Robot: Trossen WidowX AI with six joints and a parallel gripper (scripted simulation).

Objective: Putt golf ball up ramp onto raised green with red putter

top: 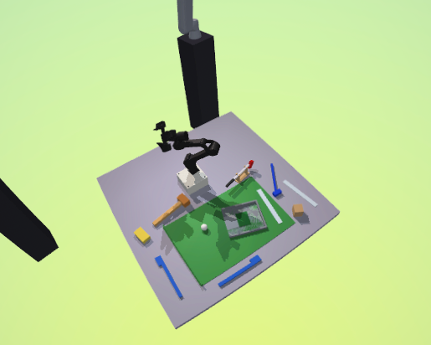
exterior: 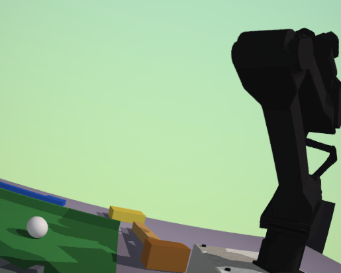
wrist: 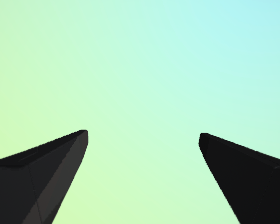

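Now: the red putter 28 cm ahead of my gripper tip, 42 cm to the left of it and 48 cm below it. Round my gripper tip: white golf ball (42 cm ahead, 4 cm to the right, 51 cm below); yellow block (18 cm ahead, 37 cm to the right, 52 cm below); wooden stand (28 cm ahead, 44 cm to the left, 50 cm below).
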